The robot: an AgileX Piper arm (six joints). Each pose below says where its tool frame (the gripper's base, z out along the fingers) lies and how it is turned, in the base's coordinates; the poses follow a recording.
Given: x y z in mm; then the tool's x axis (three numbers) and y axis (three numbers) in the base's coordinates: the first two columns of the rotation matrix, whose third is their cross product.
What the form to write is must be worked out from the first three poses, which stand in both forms.
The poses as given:
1: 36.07 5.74 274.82 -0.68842 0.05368 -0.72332 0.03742 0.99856 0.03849
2: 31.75 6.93 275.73 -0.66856 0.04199 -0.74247 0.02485 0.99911 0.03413
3: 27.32 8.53 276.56 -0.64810 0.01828 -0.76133 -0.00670 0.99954 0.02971
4: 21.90 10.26 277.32 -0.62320 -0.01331 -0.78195 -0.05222 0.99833 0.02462
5: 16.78 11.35 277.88 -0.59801 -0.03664 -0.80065 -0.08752 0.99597 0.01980
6: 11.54 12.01 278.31 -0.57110 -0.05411 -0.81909 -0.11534 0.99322 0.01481
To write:
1:
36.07 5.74 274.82
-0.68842 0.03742 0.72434
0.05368 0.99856 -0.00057
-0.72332 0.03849 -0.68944

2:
31.75 6.93 275.73
-0.66856 0.02485 0.74324
0.04199 0.99911 0.00437
-0.74247 0.03413 -0.66901

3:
27.32 8.53 276.56
-0.64810 -0.00670 0.76152
0.01828 0.99954 0.02436
-0.76133 0.02971 -0.64768

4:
21.90 10.26 277.32
-0.62320 -0.05222 0.78032
-0.01331 0.99833 0.05618
-0.78195 0.02462 -0.62285

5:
16.78 11.35 277.88
-0.59801 -0.08752 0.79670
-0.03664 0.99597 0.08191
-0.80065 0.01980 -0.59881

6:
11.54 12.01 278.31
-0.57110 -0.11534 0.81274
-0.05411 0.99322 0.10293
-0.81909 0.01481 -0.57347

